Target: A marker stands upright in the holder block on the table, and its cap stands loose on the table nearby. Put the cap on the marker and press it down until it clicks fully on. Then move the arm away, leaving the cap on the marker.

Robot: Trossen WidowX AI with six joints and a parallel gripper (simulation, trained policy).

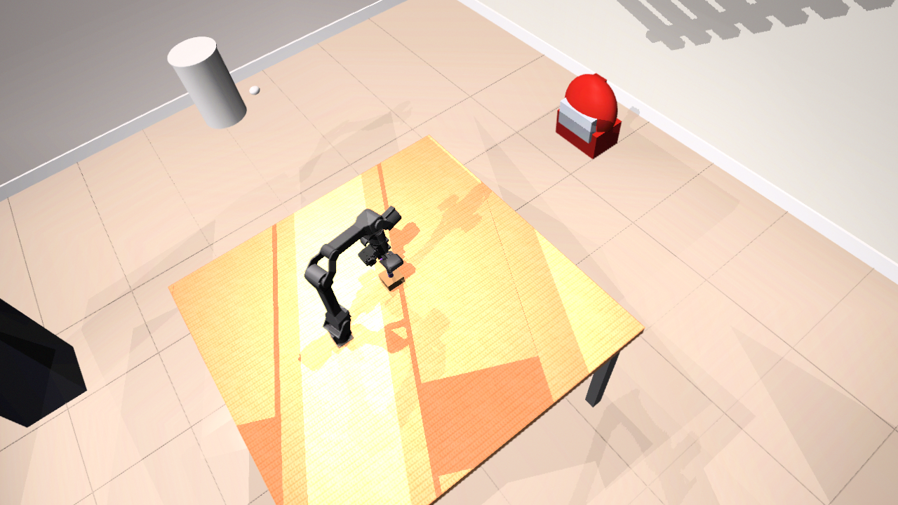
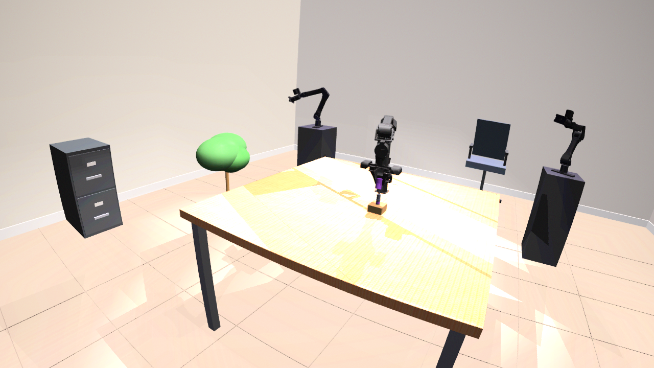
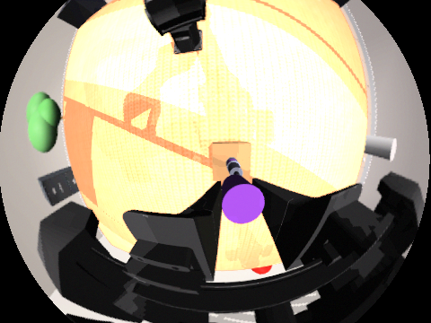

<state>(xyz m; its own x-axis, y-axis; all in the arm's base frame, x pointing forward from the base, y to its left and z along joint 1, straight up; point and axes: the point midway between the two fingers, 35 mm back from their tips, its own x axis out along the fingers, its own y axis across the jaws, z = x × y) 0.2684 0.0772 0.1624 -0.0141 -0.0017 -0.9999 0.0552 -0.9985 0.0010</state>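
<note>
Right now my gripper tip is 10 mm short of the holder block, 10 mm to the right of it and 110 mm above it. The rest, counted from my gripper tip: purple cap 10 mm ahead, 10 mm above.
</note>
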